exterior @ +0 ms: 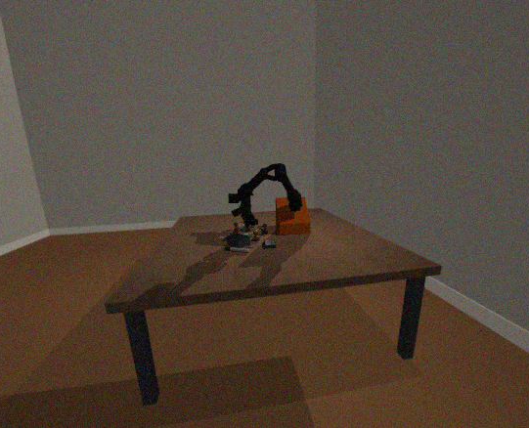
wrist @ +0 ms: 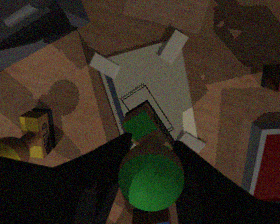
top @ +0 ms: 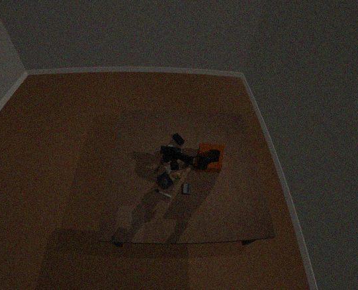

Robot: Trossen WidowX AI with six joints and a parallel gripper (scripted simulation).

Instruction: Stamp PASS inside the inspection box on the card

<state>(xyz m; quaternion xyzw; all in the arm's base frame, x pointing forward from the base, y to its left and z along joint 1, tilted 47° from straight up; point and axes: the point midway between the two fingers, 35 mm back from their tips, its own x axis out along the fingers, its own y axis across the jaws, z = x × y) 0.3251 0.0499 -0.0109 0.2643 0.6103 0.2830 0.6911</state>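
Right now the white card is 6 cm below my gripper tip and 1 cm ahead of it. Round my gripper tip: yellow-topped stamp 10 cm to the left, 4 cm behind, 3 cm below; green-knobbed stamp right at my gripper tip; red-knobbed stamp 10 cm to the right, 6 cm ahead, 3 cm below.
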